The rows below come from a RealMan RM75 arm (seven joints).
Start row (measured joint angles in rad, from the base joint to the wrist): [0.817 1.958 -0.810 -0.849 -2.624 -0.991 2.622]
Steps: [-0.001 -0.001 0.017 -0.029 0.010 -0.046 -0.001]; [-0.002 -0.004 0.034 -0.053 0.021 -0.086 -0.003]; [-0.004 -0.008 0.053 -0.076 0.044 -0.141 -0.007]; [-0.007 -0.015 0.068 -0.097 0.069 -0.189 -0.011]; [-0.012 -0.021 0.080 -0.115 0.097 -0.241 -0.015]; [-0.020 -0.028 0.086 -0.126 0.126 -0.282 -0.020]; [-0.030 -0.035 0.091 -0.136 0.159 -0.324 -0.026]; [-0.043 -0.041 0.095 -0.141 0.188 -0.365 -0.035]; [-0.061 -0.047 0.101 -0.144 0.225 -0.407 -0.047]
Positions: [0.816 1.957 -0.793 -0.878 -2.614 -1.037 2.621]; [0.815 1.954 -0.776 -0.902 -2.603 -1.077 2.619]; [0.813 1.950 -0.757 -0.925 -2.580 -1.132 2.615]; [0.810 1.943 -0.742 -0.946 -2.555 -1.180 2.611]; [0.805 1.937 -0.730 -0.964 -2.527 -1.232 2.607]; [0.797 1.930 -0.724 -0.975 -2.498 -1.273 2.602]; [0.787 1.923 -0.719 -0.985 -2.465 -1.315 2.596]; [0.774 1.917 -0.715 -0.990 -2.436 -1.356 2.587]; [0.756 1.911 -0.709 -0.993 -2.399 -1.398 2.575]
